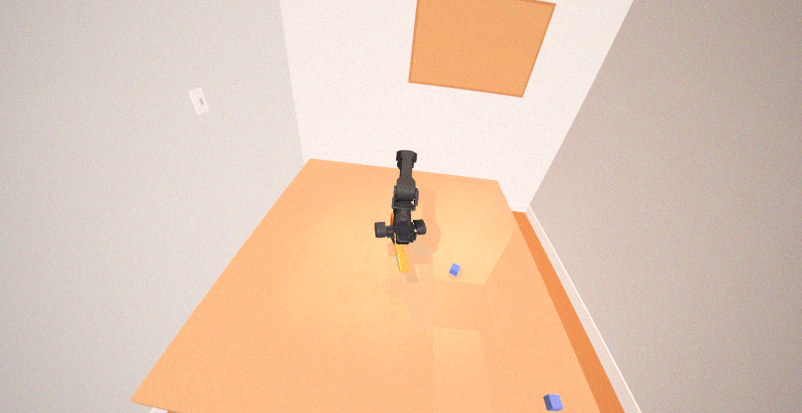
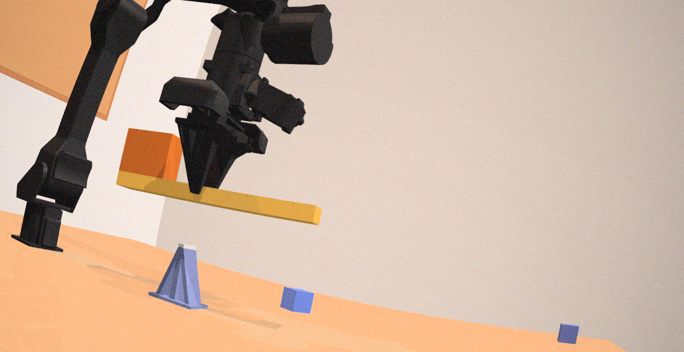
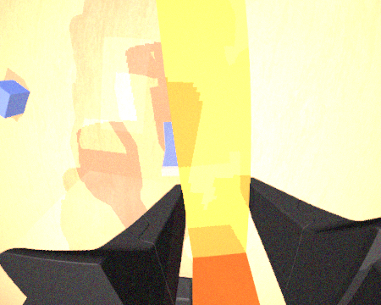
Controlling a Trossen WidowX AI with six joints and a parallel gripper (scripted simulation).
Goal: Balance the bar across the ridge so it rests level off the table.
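Right now the blue ridge is 2 cm behind my gripper tip, 2 cm to the left of it and 9 cm below it. Also, from my gripper tip: blue cube 2 cm ahead, 25 cm to the left, 11 cm below.
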